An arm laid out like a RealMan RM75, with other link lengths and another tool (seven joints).
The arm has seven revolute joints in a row. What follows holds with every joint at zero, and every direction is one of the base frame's.
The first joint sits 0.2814 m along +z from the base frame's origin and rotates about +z.
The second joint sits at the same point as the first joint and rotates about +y.
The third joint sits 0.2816 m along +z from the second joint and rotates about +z.
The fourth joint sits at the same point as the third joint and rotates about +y.
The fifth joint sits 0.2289 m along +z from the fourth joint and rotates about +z.
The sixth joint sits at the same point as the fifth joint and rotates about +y.
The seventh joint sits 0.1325 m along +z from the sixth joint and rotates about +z.
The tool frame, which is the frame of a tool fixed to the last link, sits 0.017 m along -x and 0.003 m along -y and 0.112 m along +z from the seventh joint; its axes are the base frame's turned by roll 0, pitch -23.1 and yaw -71.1 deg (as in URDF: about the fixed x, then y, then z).
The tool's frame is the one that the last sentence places.
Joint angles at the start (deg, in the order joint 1, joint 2, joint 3, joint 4, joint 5, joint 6, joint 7):
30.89 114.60 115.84 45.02 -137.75 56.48 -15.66
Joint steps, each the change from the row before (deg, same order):
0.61 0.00 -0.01 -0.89 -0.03 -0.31 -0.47
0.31 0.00 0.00 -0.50 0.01 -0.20 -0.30
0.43 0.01 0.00 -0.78 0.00 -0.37 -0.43
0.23 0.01 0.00 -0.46 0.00 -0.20 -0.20
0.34 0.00 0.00 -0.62 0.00 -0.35 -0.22
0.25 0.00 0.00 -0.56 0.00 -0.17 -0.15
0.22 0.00 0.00 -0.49 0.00 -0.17 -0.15
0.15 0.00 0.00 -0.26 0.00 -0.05 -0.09
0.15 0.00 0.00 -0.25 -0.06 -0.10 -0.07
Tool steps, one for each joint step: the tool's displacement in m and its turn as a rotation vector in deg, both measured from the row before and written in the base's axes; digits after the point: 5 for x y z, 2 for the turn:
-0.00111 0.00137 -0.00262 -0.38 -0.18 0.34
-0.00043 0.00066 -0.00141 -0.19 -0.10 0.19
-0.00019 0.00080 -0.00213 -0.25 -0.17 0.23
0.00006 0.00022 -0.00134 -0.15 -0.07 0.06
-0.00004 0.00080 -0.00146 -0.10 -0.11 0.09
0.00036 -0.00018 -0.00167 -0.21 -0.03 -0.05
0.00031 -0.00009 -0.00141 -0.17 -0.04 -0.02
-0.00014 0.00003 -0.00085 -0.13 -0.01 0.02
0.00003 0.00018 -0.00064 -0.09 -0.08 0.03

